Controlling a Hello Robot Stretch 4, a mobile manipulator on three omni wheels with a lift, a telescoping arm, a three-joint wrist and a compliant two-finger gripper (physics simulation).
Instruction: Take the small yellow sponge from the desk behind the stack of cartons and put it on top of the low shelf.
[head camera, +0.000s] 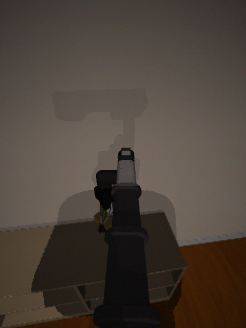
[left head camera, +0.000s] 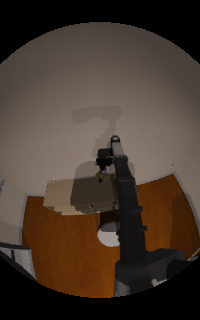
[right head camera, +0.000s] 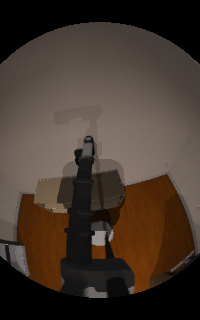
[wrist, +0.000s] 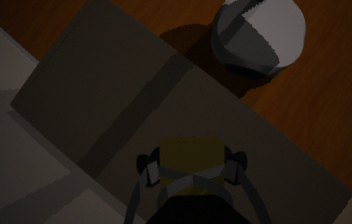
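Seen in the pictures: gripper, fingertip midpoint: (head camera: 108, 226) (left head camera: 103, 178) (wrist: 191, 159); robot's base, origin of the base link: (left head camera: 111, 233) (right head camera: 99, 232).
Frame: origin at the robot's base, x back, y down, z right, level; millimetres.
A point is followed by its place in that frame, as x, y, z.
Observation:
The yellow sponge (wrist: 192, 157) @(-534, -880, -79) (head camera: 103, 220) @(-542, -880, -110) is between the two fingertips of my gripper (wrist: 191, 159) @(-541, -835, -87) (head camera: 103, 223) (left head camera: 101, 176) @(-541, -835, -87), which is shut on it. The gripper points down and is over the top of the low shelf (wrist: 125, 65) @(-533, -583, 137) (head camera: 65, 250) @(-539, -582, -364) (left head camera: 82, 192) @(-509, -583, -343) (right head camera: 107, 185) @(-582, -582, 135). The sponge seems to be above the shelf top; how large the gap is cannot be told. In the head view the arm hides part of the shelf top, and in the right head view the arm hides the gripper. The desk and the stack of cartons cannot be made out.
My arm (head camera: 126, 270) @(-195, -1256, 0) (left head camera: 131, 225) @(-96, -1259, -3) (right head camera: 80, 215) @(-132, -1259, 8) reaches out over the shelf. A wall (head camera: 190, 125) @(-859, -1233, 333) rises behind the shelf. My round white base (wrist: 280, 30) @(39, -187, -65) (left head camera: 108, 235) @(23, -187, -45) (right head camera: 100, 237) @(70, -187, 25) stands on the wooden floor (head camera: 220, 280) @(-588, 27, 800) in front of the shelf.

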